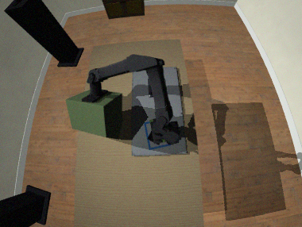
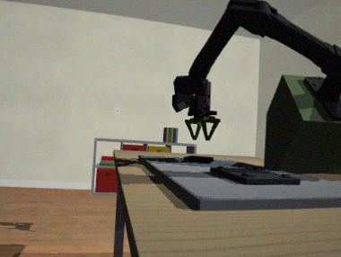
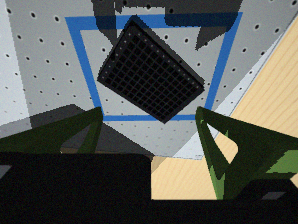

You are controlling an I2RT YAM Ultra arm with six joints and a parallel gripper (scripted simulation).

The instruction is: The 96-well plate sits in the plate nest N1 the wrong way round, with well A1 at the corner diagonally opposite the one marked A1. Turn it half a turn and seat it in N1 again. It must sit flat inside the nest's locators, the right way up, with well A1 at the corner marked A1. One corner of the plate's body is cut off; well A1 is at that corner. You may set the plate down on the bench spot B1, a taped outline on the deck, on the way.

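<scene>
Right now my hand is 7 cm above the black 96-well plate. From my hand the other things lie so: plate nest N1: 4 cm behind, 36 cm to the left, 8 cm below.
</scene>
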